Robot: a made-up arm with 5 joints.
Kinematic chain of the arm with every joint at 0, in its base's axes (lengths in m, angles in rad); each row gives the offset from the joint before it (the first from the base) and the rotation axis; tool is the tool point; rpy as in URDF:
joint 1: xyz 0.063 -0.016 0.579 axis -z
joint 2: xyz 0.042 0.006 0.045 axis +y
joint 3: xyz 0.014 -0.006 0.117 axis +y
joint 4: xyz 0.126 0.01 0 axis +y
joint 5: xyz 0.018 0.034 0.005 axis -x
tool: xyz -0.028 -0.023 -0.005 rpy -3.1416 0 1.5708
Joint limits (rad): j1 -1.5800..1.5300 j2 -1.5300..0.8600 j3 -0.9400..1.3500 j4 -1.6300..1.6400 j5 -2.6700..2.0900
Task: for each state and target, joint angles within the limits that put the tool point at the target. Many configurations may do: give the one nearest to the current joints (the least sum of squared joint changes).
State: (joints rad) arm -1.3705 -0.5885 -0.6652 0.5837 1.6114
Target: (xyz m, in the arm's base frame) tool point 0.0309 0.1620 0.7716
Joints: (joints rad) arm -1.5294 -0.0982 0.0935 0.5515 1.5895
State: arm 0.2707 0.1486 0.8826 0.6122 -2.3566
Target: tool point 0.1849 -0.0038 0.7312
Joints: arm 0.4390 -0.5515 0.5402 0.6588 -2.2858
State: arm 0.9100 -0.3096 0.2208 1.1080 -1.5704
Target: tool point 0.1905 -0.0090 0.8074
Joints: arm 0.3899 -0.2218 -0.3929 1.2691 -1.8400
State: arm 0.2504 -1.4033 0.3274 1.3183 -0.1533
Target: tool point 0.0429 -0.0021 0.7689
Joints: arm -0.4132 -1.3946 0.3858 1.3145 0.0443
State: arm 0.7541 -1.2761 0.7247 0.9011 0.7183
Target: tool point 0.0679 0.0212 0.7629
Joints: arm 1.0379 -1.5300 0.4626 0.6072 0.6937
